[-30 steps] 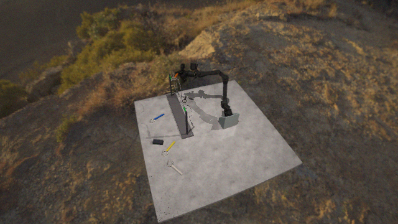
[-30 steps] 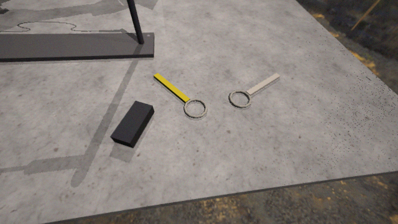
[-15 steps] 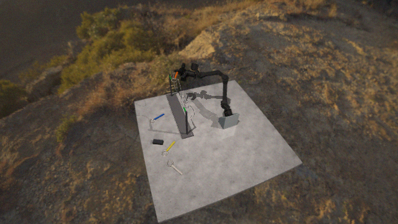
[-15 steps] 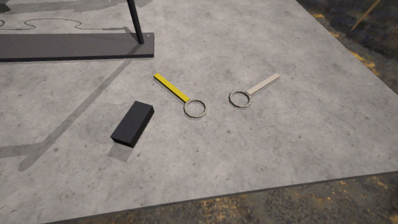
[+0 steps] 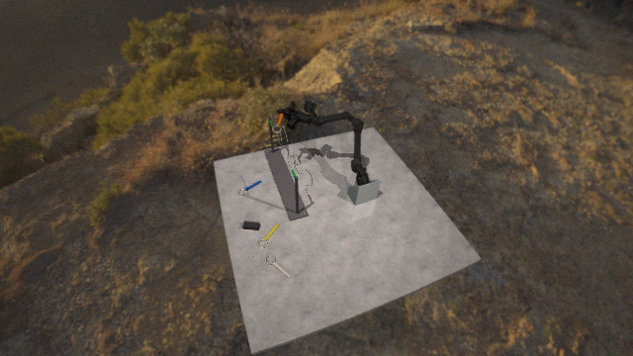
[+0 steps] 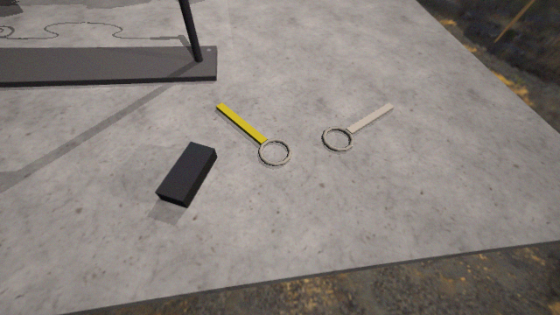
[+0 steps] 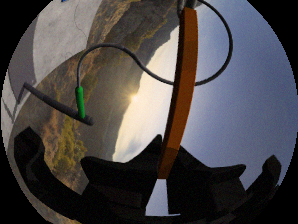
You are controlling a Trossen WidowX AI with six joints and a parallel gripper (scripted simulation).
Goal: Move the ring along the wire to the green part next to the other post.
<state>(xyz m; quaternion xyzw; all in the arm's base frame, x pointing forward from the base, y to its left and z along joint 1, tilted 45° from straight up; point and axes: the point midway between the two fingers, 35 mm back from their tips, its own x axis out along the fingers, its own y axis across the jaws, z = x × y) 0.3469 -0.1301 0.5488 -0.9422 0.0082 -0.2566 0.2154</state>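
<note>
My gripper tip is now 1 cm short of the orange-handled ring, 9 cm to the right of it and 3 cm above it. Round my gripper tip: black block 30 cm ahead, 50 cm to the left, 39 cm below; then blue-handled ring 27 cm ahead, 21 cm to the left, 40 cm below; then yellow-handled ring 24 cm ahead, 61 cm to the left, 40 cm below.
</note>
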